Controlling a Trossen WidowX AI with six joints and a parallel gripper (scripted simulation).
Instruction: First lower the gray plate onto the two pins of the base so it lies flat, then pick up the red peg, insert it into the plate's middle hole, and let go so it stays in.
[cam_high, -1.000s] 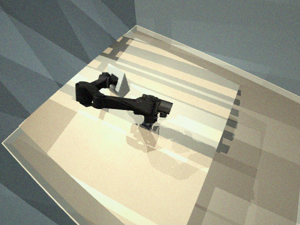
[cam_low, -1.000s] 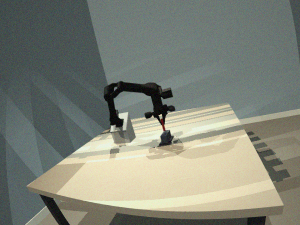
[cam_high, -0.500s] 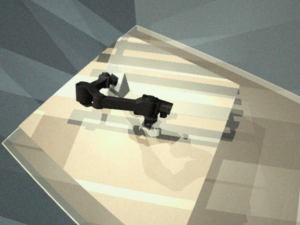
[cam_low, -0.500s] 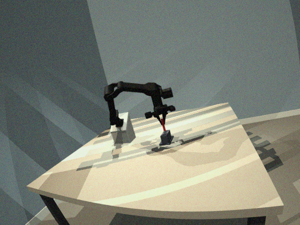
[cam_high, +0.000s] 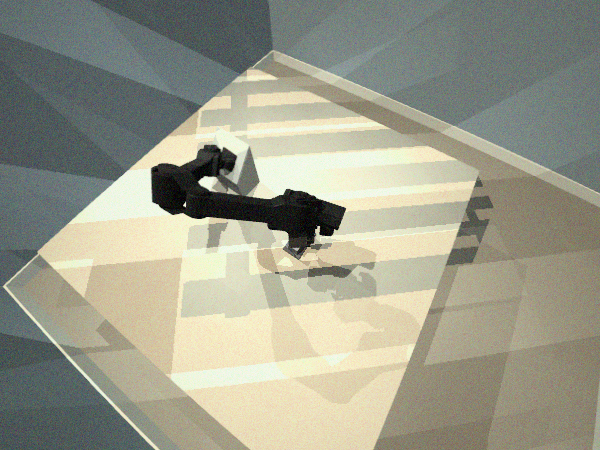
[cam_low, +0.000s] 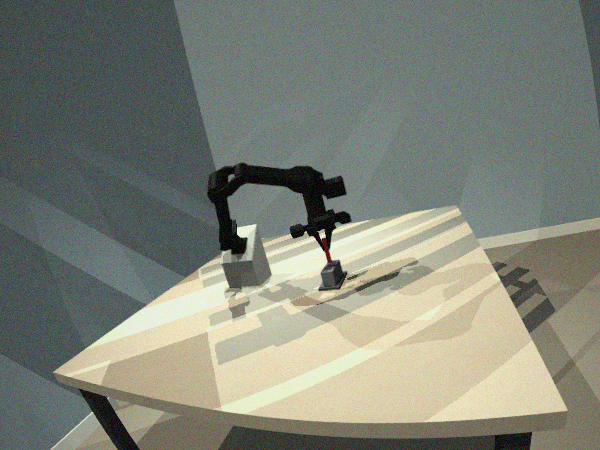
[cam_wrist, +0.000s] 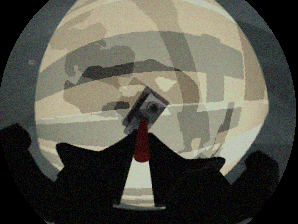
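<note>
My gripper tip is 7 cm above the gray plate. Round my gripper tip: dark base (10 cm below); then red peg (right at my gripper tip).
</note>
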